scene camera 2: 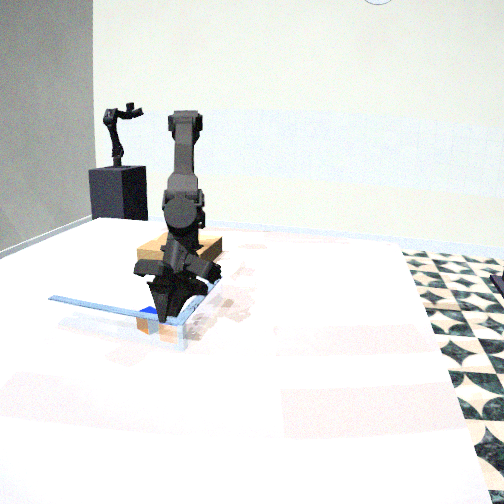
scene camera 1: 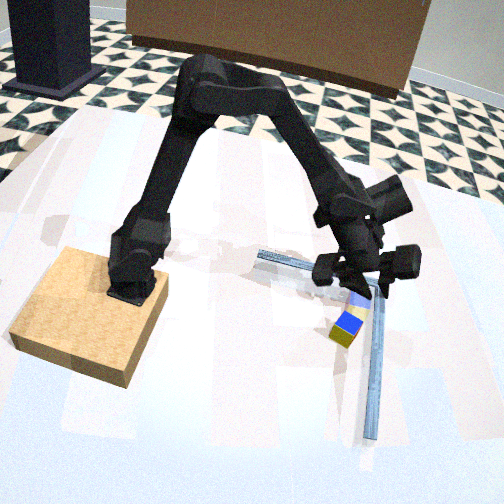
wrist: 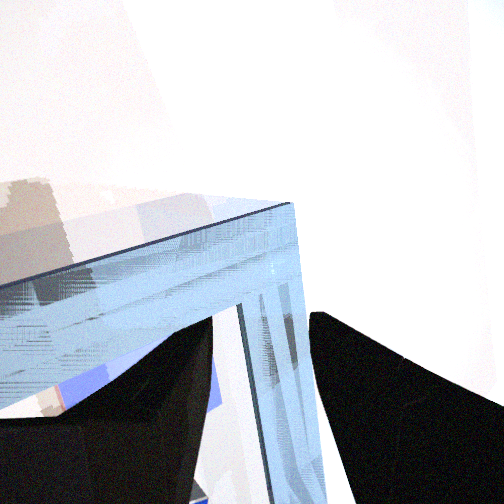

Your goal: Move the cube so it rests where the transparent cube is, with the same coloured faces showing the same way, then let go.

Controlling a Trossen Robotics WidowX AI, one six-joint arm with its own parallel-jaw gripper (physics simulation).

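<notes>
The cube [scene camera 1: 348, 328], blue on top with a yellow side, lies on the white table inside the corner of a light blue L-shaped rail [scene camera 1: 375, 350]. It also shows as a blue patch in scene camera 2 [scene camera 2: 148, 315]. My gripper [scene camera 1: 362, 281] hangs just above and behind the cube with its jaws apart and nothing between them. In the wrist view the two dark fingers [wrist: 262, 400] straddle the rail corner [wrist: 200, 270], with a sliver of blue cube [wrist: 95, 385] at lower left. I cannot make out the transparent cube.
The arm's base stands on a wooden block [scene camera 1: 90, 315] at the left. A dark pedestal [scene camera 1: 50, 45] stands at the far left on the checkered floor. A brown board [scene camera 1: 280, 35] stands behind the table.
</notes>
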